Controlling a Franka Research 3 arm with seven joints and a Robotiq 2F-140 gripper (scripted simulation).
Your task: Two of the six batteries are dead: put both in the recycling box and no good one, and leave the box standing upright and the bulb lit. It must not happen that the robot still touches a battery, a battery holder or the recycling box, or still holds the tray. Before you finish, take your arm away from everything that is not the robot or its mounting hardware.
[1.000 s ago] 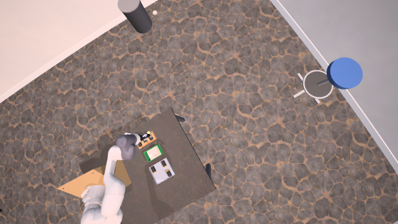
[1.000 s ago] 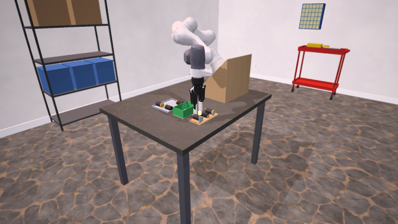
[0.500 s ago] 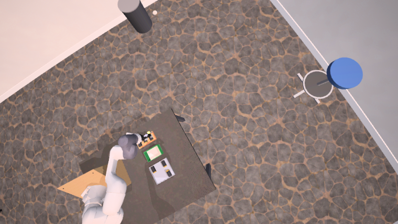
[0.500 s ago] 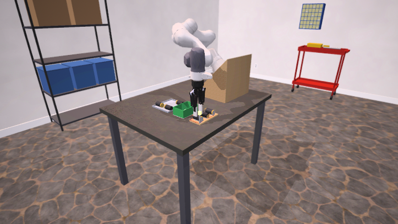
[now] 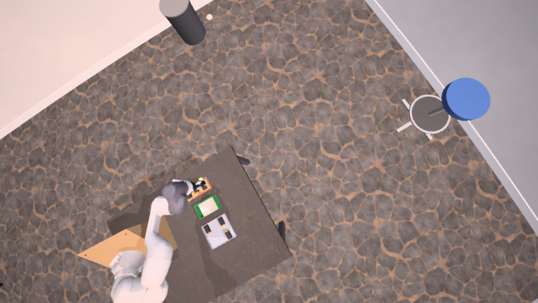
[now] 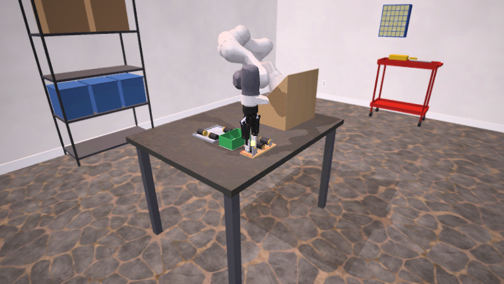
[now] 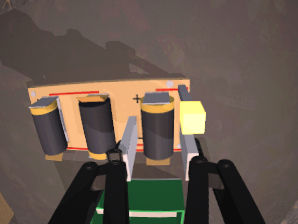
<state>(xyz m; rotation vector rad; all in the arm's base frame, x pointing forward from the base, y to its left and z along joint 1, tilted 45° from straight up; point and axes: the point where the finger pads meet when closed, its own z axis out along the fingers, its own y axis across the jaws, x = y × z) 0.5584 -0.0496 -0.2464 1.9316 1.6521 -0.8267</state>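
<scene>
Right now the bulb is 30 mm ahead of my hand, 30 mm to the left of it and 20 mm above it. Also, from my hand: white tray: 100 mm behind, 330 mm to the right, 60 mm below; then green recycling box: 60 mm behind, 150 mm to the right, 40 mm below.
</scene>
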